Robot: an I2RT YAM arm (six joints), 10 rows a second.
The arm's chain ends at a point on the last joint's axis. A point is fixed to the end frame.
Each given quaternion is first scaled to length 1.
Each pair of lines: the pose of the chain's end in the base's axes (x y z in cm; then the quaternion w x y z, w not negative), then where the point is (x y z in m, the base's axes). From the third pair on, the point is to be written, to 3 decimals.
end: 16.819 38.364 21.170 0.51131 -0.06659 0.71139 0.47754
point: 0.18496 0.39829 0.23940
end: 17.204 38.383 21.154 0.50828 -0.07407 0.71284 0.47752
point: 0.18857 0.39896 0.23913
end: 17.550 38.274 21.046 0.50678 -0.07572 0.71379 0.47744
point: 0.192 0.398 0.238
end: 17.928 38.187 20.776 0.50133 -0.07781 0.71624 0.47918
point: 0.196 0.397 0.235
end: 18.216 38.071 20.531 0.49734 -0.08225 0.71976 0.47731
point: 0.199 0.397 0.232
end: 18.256 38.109 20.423 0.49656 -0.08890 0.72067 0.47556
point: 0.199 0.397 0.231
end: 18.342 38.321 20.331 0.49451 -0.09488 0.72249 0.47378
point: 0.200 0.400 0.230
